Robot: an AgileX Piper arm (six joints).
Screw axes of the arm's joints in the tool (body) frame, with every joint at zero. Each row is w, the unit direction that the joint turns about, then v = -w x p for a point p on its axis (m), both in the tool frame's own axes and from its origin. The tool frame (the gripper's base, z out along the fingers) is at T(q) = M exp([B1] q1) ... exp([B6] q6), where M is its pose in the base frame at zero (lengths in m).
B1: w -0.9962 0 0.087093 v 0 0.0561 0
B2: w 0 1 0 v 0.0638 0 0.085
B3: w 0 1 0 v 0.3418 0 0.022
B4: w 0 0 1 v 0 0 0
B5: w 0 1 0 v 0.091 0 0
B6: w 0 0 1 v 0 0 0
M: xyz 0.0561 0 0.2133 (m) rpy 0 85 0 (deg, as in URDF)
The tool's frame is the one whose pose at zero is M.
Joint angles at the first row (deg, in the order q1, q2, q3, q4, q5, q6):
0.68 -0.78 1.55 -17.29 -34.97 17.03
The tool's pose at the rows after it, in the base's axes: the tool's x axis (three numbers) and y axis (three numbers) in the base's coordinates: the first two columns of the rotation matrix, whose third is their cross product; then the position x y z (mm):
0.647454, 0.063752, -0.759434, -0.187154, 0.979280, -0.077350, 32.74, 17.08, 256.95
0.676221, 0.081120, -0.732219, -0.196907, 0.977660, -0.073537, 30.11, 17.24, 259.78
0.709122, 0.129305, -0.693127, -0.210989, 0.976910, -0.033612, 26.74, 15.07, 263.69
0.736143, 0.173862, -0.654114, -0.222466, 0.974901, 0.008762, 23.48, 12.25, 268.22
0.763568, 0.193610, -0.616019, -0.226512, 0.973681, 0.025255, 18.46, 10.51, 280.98
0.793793, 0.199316, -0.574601, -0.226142, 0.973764, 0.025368, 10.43, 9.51, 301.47
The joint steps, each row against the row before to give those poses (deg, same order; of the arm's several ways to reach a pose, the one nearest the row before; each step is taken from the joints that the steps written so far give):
0.00 0.00 0.00 0.01 -3.16 -0.01
-0.01 -0.01 0.00 0.69 -2.39 0.01
0.01 0.01 0.00 2.95 -2.93 0.00
-0.01 0.00 -0.28 3.05 -2.26 0.01
0.01 -0.01 -2.30 1.54 -0.24 -0.01
-0.01 0.00 -4.15 0.61 1.28 0.00

